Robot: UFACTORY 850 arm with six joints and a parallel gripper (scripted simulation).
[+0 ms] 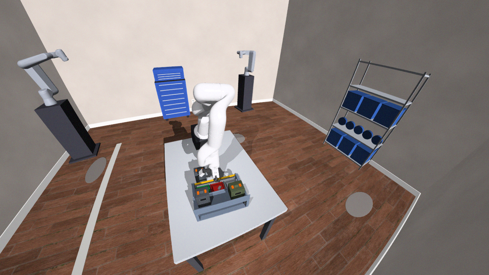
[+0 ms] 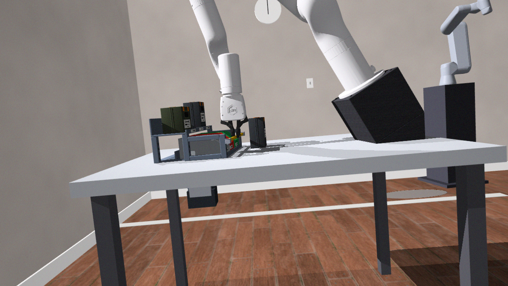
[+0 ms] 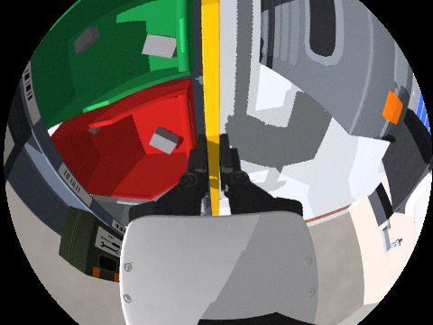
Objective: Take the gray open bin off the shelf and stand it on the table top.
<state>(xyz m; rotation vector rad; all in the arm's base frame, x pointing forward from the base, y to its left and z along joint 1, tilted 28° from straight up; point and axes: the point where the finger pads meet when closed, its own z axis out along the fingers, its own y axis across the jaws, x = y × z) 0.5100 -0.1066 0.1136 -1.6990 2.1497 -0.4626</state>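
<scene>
My hand is 10 cm short of the red bin, 3 cm to the left of it and 3 cm above it. Also, from my hand: green bin 13 cm to the right, 7 cm ahead, 3 cm below; yellow strip 2 cm below; gray bin 13 cm ahead, 8 cm to the left, 3 cm below.
</scene>
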